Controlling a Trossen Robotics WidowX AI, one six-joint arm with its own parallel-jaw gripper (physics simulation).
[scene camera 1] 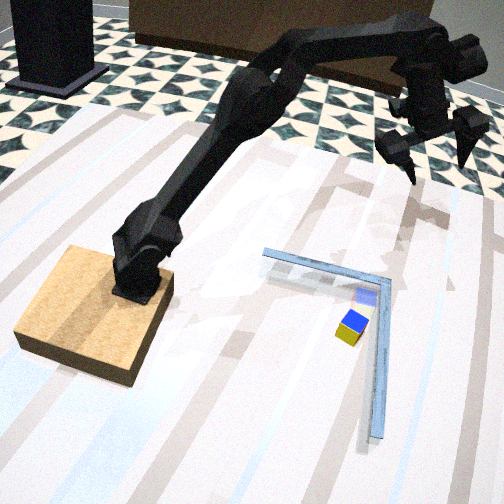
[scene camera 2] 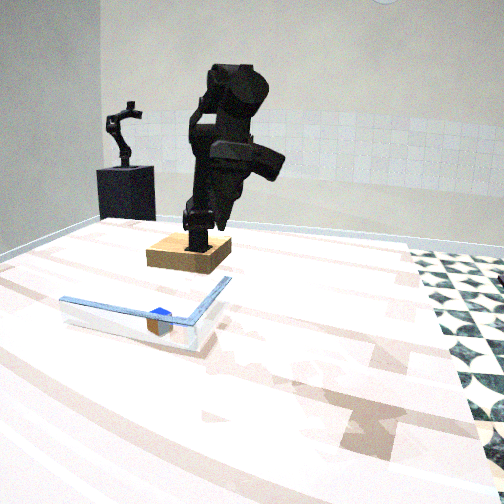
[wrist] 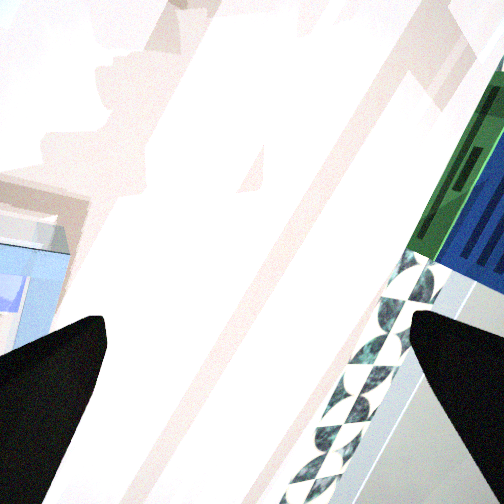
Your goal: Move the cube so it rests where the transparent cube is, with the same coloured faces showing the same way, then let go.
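The cube (scene camera 1: 351, 327) lies on the table inside the corner of the L-shaped blue rail (scene camera 1: 375, 300), blue face up and yellow face toward the camera. In scene camera 2 it (scene camera 2: 158, 319) shows a blue top and an orange side. The transparent cube (scene camera 1: 371, 296) is a faint blue patch tight in the rail's corner, just beyond the cube. My gripper (scene camera 1: 438, 148) is open and empty, held high above the table's far right, well away from the cube. The wrist view shows only both fingertips (wrist: 250, 400) over bare table.
The arm's base stands on a wooden block (scene camera 1: 95, 312) at the left. A dark pedestal (scene camera 1: 58, 45) stands beyond the table at the far left. Patterned floor tiles (scene camera 1: 330, 120) border the table's far edge.
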